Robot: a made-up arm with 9 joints. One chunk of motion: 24 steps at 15 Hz.
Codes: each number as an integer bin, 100 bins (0 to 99) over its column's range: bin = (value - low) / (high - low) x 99, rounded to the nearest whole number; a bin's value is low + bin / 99 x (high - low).
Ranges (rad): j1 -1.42..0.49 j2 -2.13..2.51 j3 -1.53..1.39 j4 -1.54..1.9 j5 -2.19..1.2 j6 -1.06..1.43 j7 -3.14..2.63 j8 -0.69..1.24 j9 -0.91..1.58
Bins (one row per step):
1: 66 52 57 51 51 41 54 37 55
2: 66 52 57 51 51 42 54 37 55
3: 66 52 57 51 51 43 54 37 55
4: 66 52 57 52 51 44 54 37 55
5: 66 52 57 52 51 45 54 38 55
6: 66 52 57 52 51 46 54 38 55
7: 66 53 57 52 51 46 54 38 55
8: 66 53 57 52 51 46 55 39 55
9: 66 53 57 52 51 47 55 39 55
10: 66 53 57 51 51 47 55 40 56
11: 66 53 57 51 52 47 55 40 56
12: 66 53 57 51 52 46 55 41 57
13: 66 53 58 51 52 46 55 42 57
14: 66 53 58 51 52 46 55 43 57
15: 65 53 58 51 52 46 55 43 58
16: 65 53 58 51 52 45 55 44 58
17: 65 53 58 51 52 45 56 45 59
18: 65 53 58 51 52 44 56 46 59
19: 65 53 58 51 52 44 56 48 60
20: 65 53 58 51 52 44 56 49 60
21: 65 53 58 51 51 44 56 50 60
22: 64 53 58 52 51 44 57 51 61
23: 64 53 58 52 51 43 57 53 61
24: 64 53 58 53 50 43 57 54 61
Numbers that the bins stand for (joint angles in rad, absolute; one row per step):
1: -0.1467 0.3072 0.1512 0.2321 -0.4436 -0.0288 0.0073 0.0313 0.4733
2: -0.1467 0.3072 0.1512 0.2321 -0.4436 -0.0036 0.0073 0.0313 0.4733
3: -0.1467 0.3072 0.1512 0.2321 -0.4436 0.0215 0.0073 0.0313 0.4733
4: -0.1467 0.3072 0.1512 0.2669 -0.4436 0.0467 0.0073 0.0313 0.4733
5: -0.1467 0.3072 0.1512 0.2669 -0.4436 0.0718 0.0073 0.0508 0.4733
6: -0.1467 0.3072 0.1512 0.2669 -0.4436 0.0970 0.0073 0.0508 0.4733
7: -0.1467 0.3540 0.1512 0.2669 -0.4436 0.0970 0.0073 0.0508 0.4733
8: -0.1467 0.3540 0.1512 0.2669 -0.4436 0.0970 0.0656 0.0703 0.4733
9: -0.1467 0.3540 0.1512 0.2669 -0.4436 0.1221 0.0656 0.0703 0.4733
10: -0.1467 0.3540 0.1512 0.2321 -0.4436 0.1221 0.0656 0.0898 0.4985
11: -0.1467 0.3540 0.1512 0.2321 -0.4094 0.1221 0.0656 0.0898 0.4985
12: -0.1467 0.3540 0.1512 0.2321 -0.4094 0.0970 0.0656 0.1093 0.5236
13: -0.1467 0.3540 0.1807 0.2321 -0.4094 0.0970 0.0656 0.1288 0.5236
14: -0.1467 0.3540 0.1807 0.2321 -0.4094 0.0970 0.0656 0.1483 0.5236
15: -0.1660 0.3540 0.1807 0.2321 -0.4094 0.0970 0.0656 0.1483 0.5488
16: -0.1660 0.3540 0.1807 0.2321 -0.4094 0.0718 0.0656 0.1678 0.5488
17: -0.1660 0.3540 0.1807 0.2321 -0.4094 0.0718 0.1238 0.1873 0.5739
18: -0.1660 0.3540 0.1807 0.2321 -0.4094 0.0467 0.1238 0.2068 0.5739
19: -0.1660 0.3540 0.1807 0.2321 -0.4094 0.0467 0.1238 0.2458 0.5991
20: -0.1660 0.3540 0.1807 0.2321 -0.4094 0.0467 0.1238 0.2653 0.5991
21: -0.1660 0.3540 0.1807 0.2321 -0.4436 0.0467 0.1238 0.2847 0.5991
22: -0.1853 0.3540 0.1807 0.2669 -0.4436 0.0467 0.1821 0.3042 0.6242
23: -0.1853 0.3540 0.1807 0.2669 -0.4436 0.0215 0.1821 0.3432 0.6242
24: -0.1853 0.3540 0.1807 0.3016 -0.4779 0.0215 0.1821 0.3627 0.6242

